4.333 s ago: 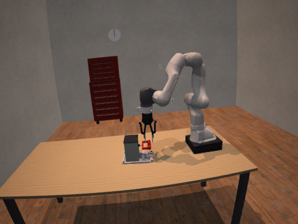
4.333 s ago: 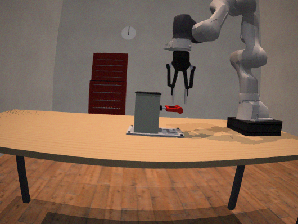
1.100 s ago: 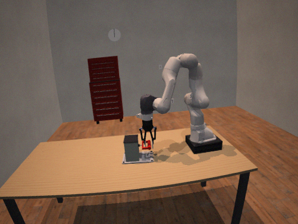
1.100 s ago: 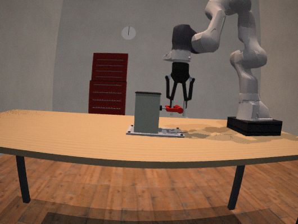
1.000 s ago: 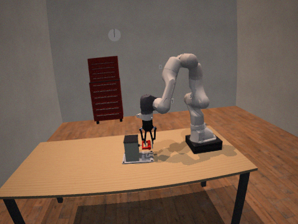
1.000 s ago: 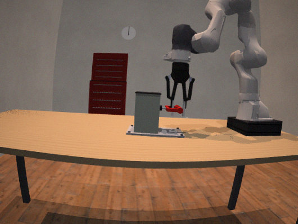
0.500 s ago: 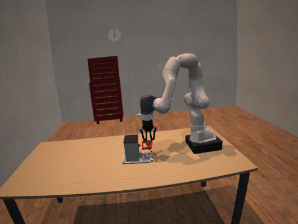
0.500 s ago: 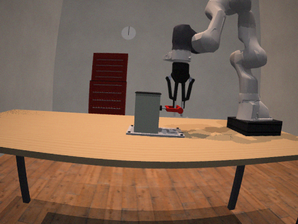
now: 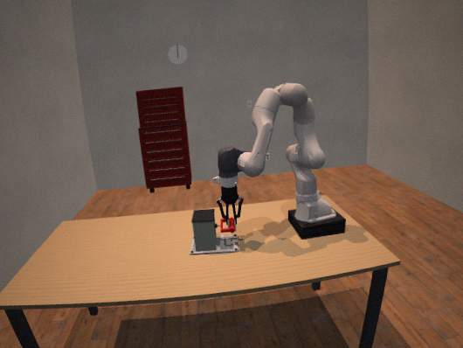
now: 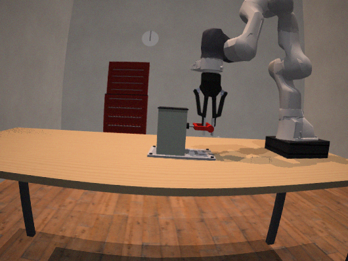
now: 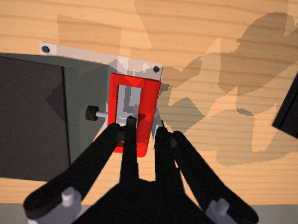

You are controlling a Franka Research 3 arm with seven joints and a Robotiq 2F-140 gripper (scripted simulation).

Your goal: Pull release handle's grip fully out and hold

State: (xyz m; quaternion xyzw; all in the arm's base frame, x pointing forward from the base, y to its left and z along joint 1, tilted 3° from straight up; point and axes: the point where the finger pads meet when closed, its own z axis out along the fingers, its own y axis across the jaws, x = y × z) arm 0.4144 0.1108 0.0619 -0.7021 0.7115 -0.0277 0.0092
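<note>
Now: hand 100 mm above the base plate and 90 mm short of it.
</note>
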